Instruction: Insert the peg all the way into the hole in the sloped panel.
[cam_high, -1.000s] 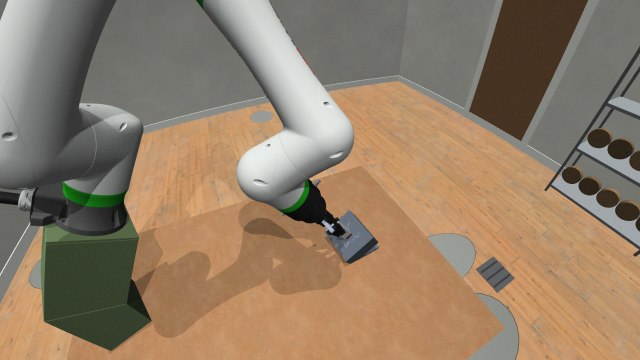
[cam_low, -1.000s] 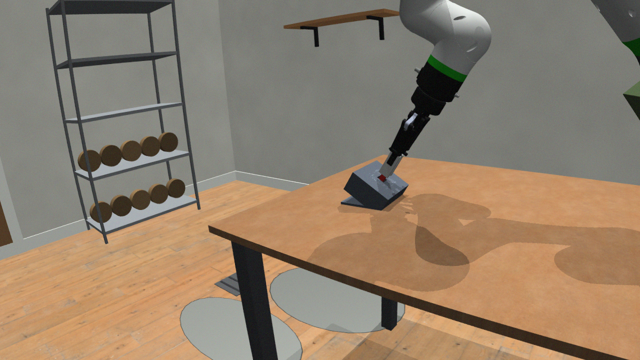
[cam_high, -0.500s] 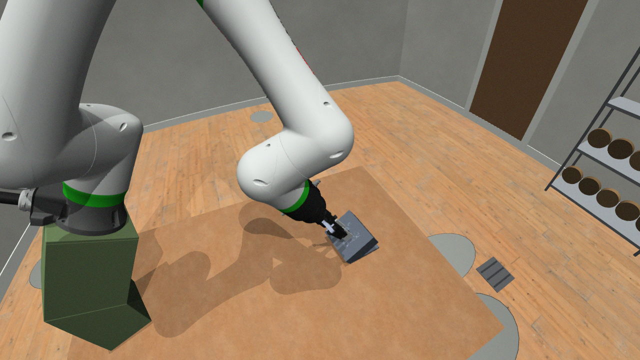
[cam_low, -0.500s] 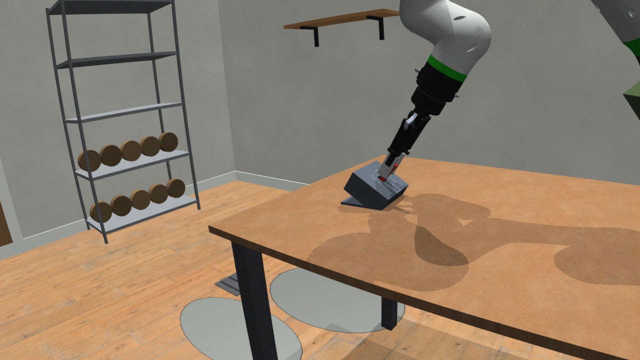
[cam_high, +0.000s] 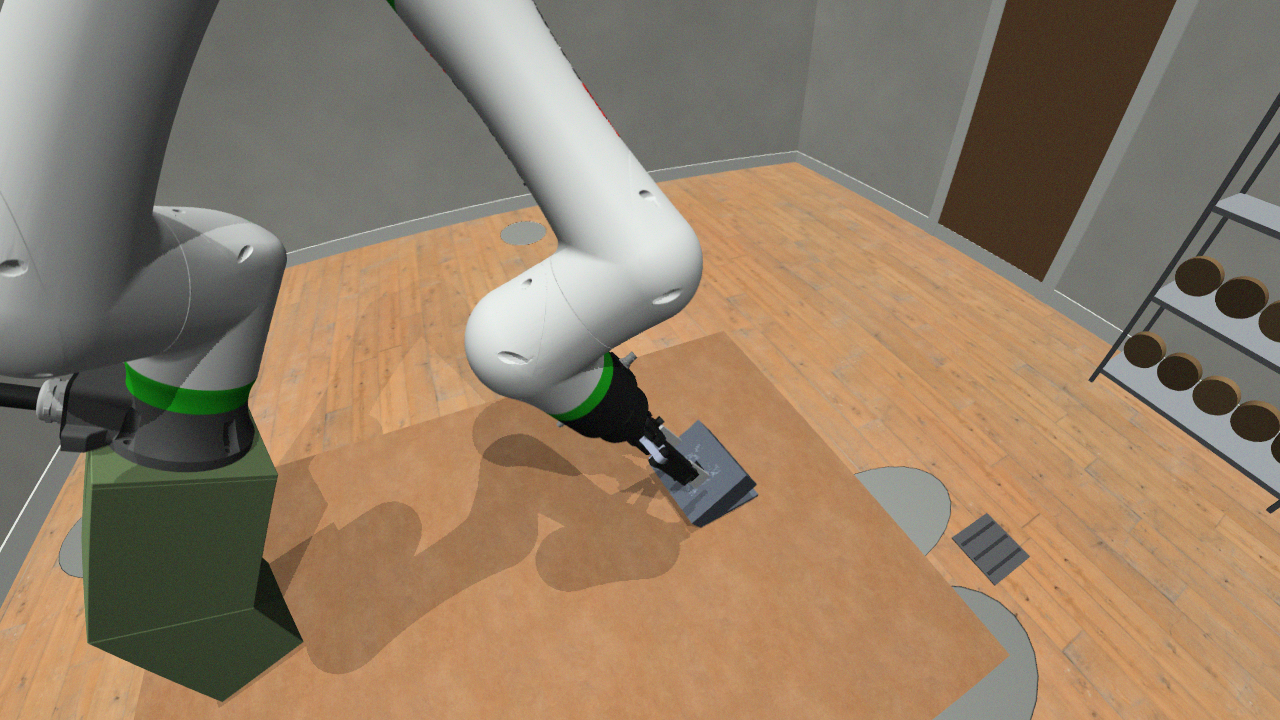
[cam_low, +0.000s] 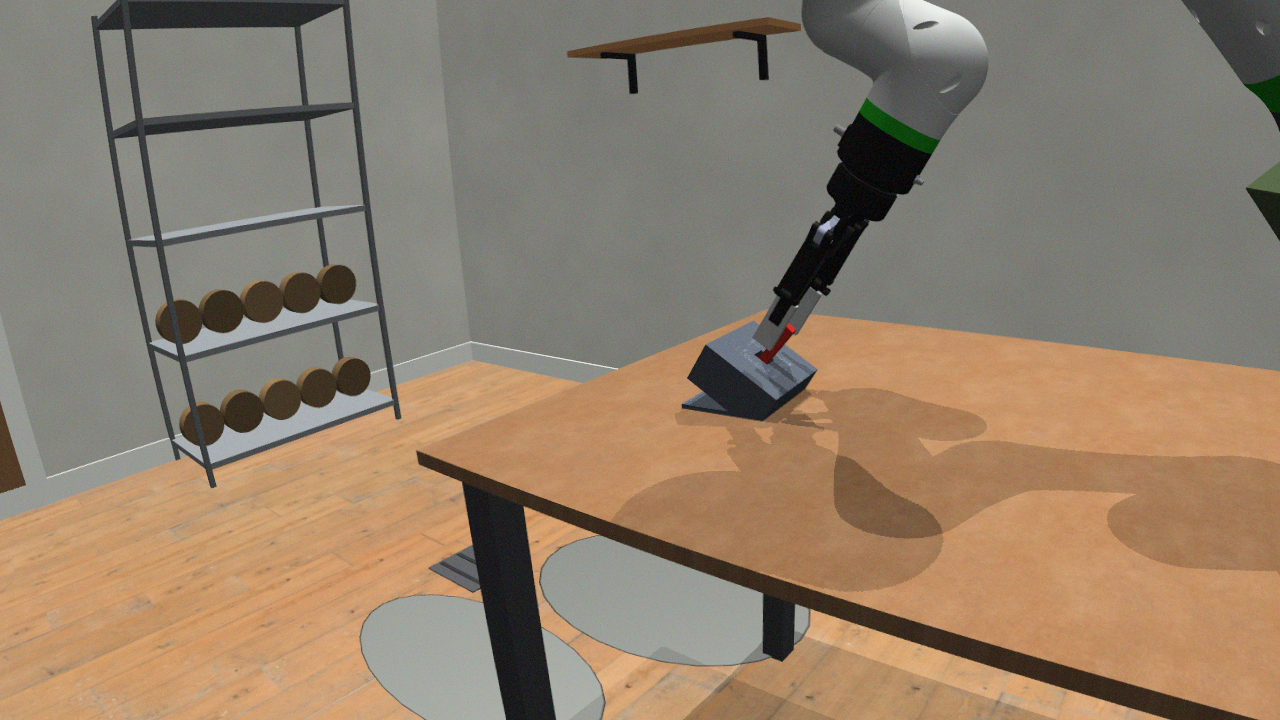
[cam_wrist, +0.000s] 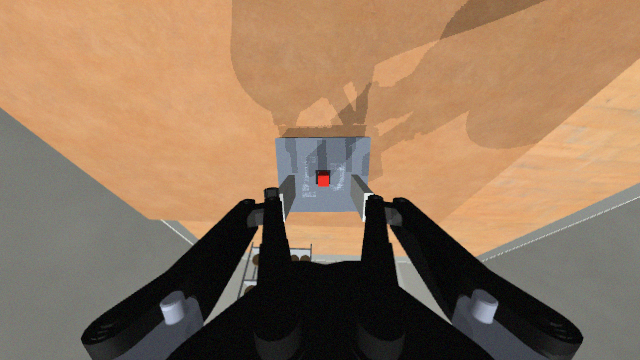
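My hand is 4 cm above the red peg and 2 cm short of it.
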